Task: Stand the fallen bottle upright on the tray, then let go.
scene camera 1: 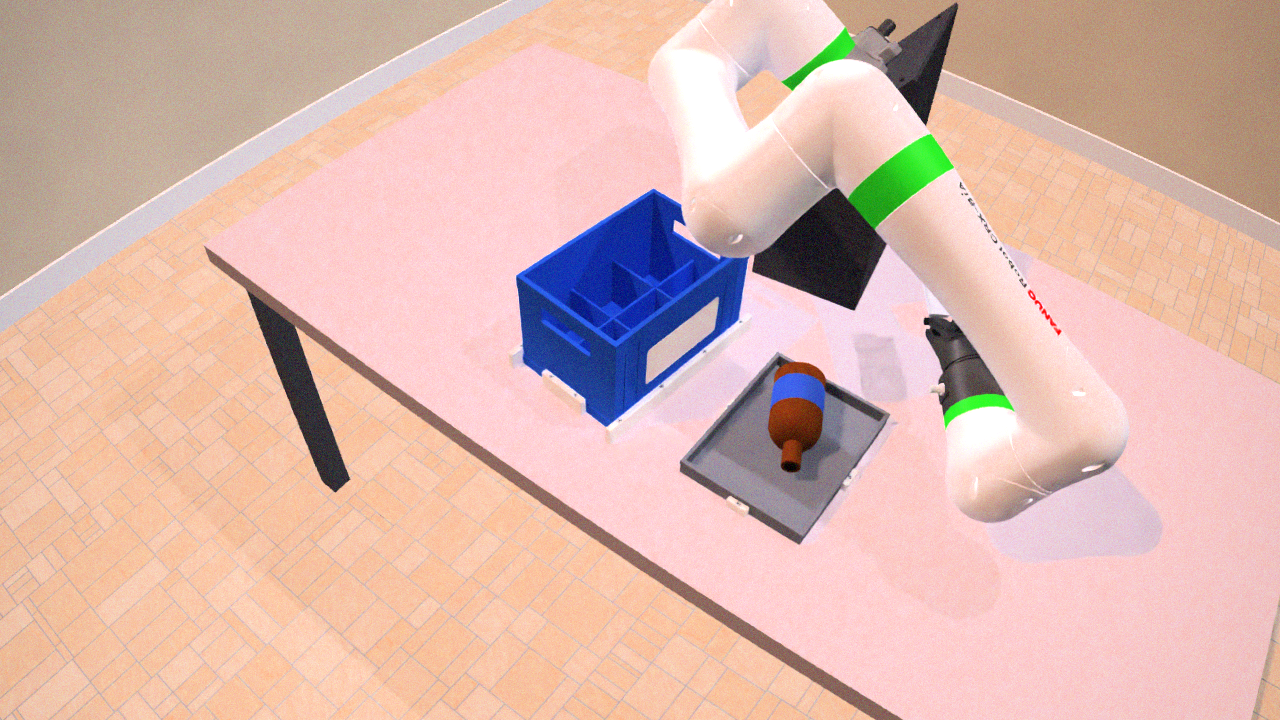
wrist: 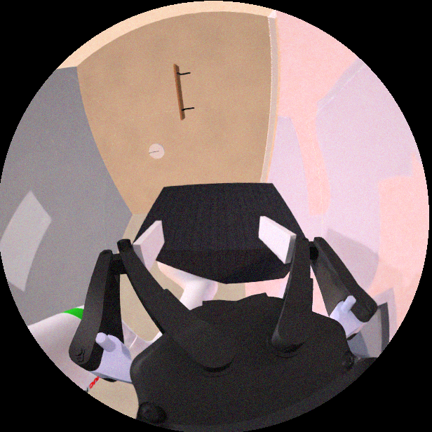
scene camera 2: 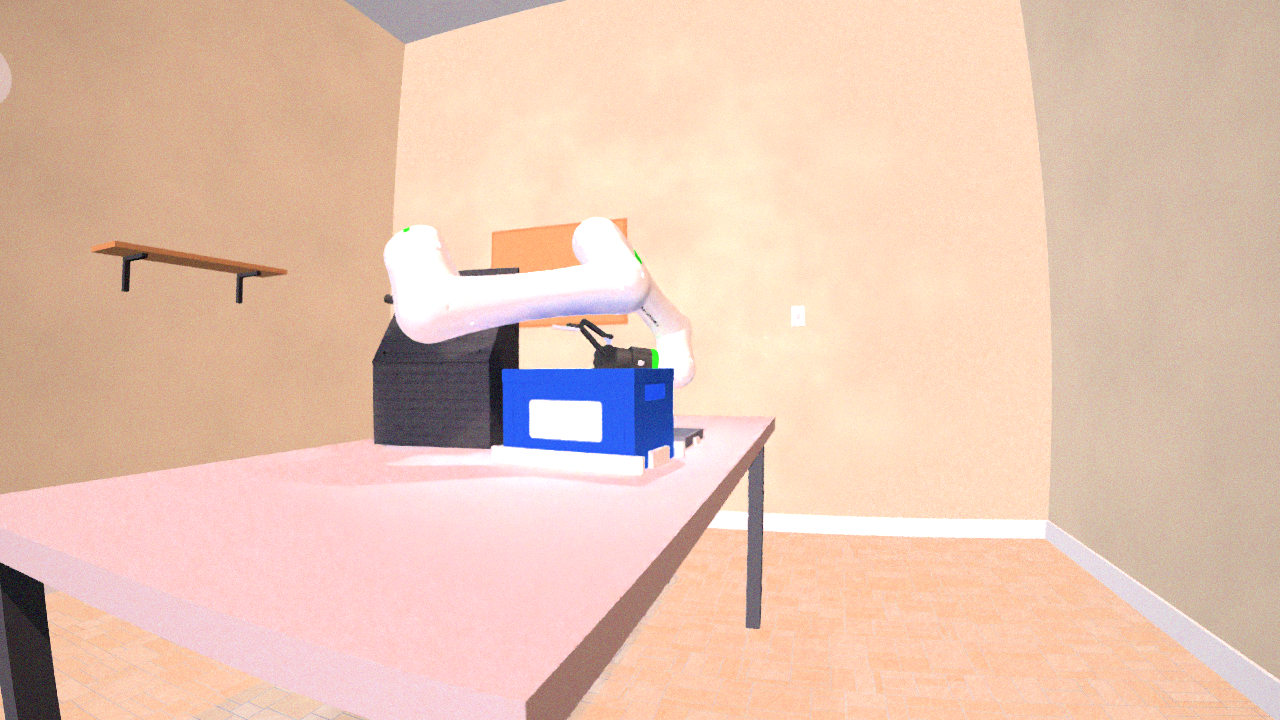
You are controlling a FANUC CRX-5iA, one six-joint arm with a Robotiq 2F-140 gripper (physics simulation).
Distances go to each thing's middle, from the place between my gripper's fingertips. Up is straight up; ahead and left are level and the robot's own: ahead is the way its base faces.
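Scene:
My hand's 18 cm above the brown bottle (scene camera 1: 795, 422), and it's 26 cm short of it and 6 cm to the left of it.

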